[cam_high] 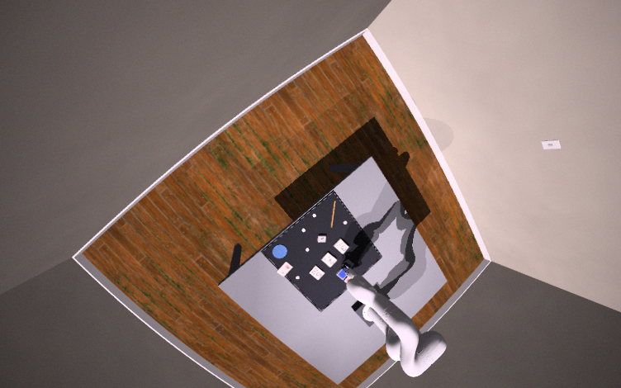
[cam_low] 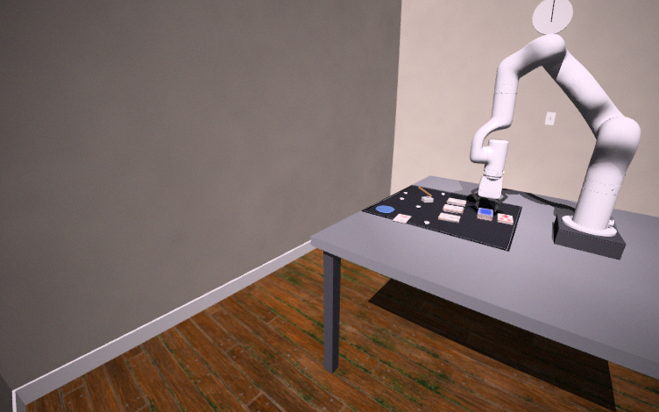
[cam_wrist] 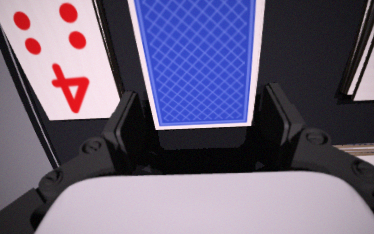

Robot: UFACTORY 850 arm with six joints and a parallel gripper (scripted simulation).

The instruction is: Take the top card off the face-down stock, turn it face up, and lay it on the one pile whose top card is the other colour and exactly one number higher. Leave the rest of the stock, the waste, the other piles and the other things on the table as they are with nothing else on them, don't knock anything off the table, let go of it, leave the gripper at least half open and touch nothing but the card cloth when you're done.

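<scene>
My gripper is now 30 mm to the right of the red 4 card and 10 mm above it. Also, from my hand: black card cloth: 180 mm ahead, 20 mm to the left, 50 mm below; red 4: 90 mm behind, 30 mm to the left, 30 mm below; black 2: 150 mm ahead, 30 mm to the left, 20 mm below.
</scene>
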